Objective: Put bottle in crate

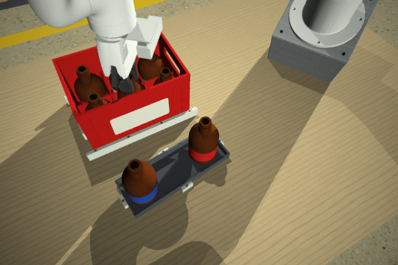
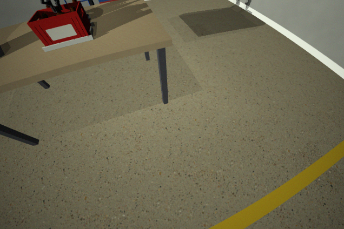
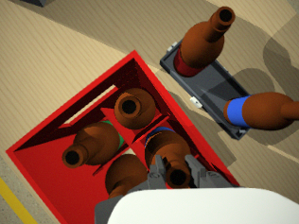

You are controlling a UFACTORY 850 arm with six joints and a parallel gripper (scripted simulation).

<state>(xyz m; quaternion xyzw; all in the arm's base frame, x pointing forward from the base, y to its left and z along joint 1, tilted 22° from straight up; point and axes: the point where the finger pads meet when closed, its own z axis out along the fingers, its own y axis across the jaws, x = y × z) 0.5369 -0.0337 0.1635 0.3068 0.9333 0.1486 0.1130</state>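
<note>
Now: hand 90 mm above the red crate and 40 mm to the left of it. From my hand the other things lie so: grey tray (180 mm to the left, 170 mm below, 40 mm behind); then blue-banded bottle (200 mm to the left, 90 mm below, 50 mm ahead).
</note>
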